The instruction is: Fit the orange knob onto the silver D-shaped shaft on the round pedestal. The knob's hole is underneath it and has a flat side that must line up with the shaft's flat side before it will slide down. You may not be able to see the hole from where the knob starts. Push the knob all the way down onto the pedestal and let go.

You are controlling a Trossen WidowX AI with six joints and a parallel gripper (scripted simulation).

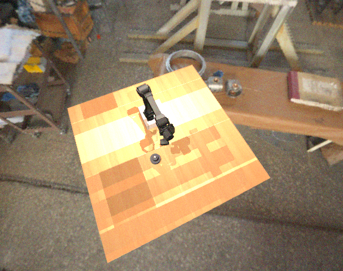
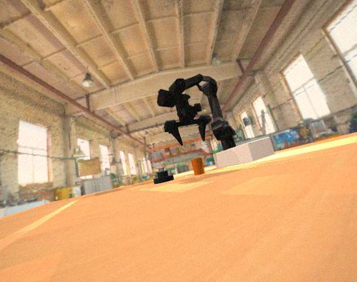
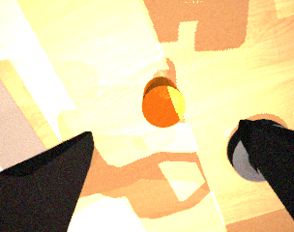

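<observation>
Right now my gripper tip is 80 mm above the orange knob. The rest, counted from my gripper tip: round dark pedestal (90 mm ahead, 130 mm to the right, 90 mm below).
</observation>
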